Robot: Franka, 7 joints.
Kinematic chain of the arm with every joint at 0, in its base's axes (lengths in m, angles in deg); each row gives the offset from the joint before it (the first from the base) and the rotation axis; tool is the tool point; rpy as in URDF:
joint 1: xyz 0 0 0.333 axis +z
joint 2: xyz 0 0 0 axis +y
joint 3: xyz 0 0 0.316 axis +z
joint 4: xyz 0.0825 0 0 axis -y
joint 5: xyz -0.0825 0 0.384 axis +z
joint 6: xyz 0 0 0 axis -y
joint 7: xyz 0.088 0 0 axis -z
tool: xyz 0 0 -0.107 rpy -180 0 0
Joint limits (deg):
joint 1: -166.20..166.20
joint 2: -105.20..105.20
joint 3: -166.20..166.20
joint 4: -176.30..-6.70
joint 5: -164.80..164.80
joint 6: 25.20..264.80
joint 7: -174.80..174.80
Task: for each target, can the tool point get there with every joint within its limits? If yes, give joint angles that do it. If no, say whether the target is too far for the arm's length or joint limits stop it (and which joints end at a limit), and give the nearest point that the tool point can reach.
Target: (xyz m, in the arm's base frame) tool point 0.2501 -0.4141 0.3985
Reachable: yes | joints 31.14 58.50 -107.12 -130.97 -111.72 184.35 138.82
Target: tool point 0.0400 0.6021 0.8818
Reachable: yes | joints -80.78 -65.29 49.10 -32.15 90.93 187.98 -99.02
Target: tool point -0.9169 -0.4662 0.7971
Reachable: no: too far | nearest point -0.6971 -0.3544 0.6858 | short by 0.271 m
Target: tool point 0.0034 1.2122 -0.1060
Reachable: no: too far | nearest point 0.0023 0.8066 0.0409 | short by 0.431 m
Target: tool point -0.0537 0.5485 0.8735
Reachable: yes | joints 19.22 -2.38 69.21 -80.43 138.80 108.99 -60.84
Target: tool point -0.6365 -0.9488 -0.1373
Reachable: no: too far | nearest point -0.4420 -0.6588 0.0064 | short by 0.378 m
